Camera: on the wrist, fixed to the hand. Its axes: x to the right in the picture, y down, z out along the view.
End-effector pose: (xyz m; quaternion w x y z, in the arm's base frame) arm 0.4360 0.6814 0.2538 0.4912 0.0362 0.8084 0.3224
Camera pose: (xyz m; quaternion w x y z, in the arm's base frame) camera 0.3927 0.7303 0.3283 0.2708 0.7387 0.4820 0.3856
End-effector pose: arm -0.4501 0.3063 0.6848 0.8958 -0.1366 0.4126 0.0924
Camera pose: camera -0.5111 0.3806 0.6607 0.6526 0.3846 0.2044 0.6201
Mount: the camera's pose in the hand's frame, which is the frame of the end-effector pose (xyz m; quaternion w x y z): -0.0168 0.0913 -0.0347 0.6737 0.1967 -0.2064 0.6818
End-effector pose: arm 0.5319 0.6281 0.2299 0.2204 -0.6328 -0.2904 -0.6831
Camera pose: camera 0.5691 0.5365 0.2229 0.6788 -0.7220 0.0559 -0.1222
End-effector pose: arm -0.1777 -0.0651 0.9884 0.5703 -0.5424 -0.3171 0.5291
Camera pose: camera -0.1729 -0.1044 0.8975 0.0647 -0.3602 0.1425 0.9196
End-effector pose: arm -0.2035 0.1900 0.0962 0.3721 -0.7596 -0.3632 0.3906
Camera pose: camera -0.1569 0.1241 0.0386 0.0588 -0.6056 0.2732 0.7451
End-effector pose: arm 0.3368 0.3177 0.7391 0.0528 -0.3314 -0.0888 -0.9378
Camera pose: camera 0.3430 0.2220 0.7140 0.7218 -0.4670 -0.0292 -0.5099
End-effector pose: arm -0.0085 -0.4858 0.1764 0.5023 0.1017 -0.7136 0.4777
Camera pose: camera -0.0361 -0.4165 0.1112 0.1546 0.2206 0.5598 -0.7836
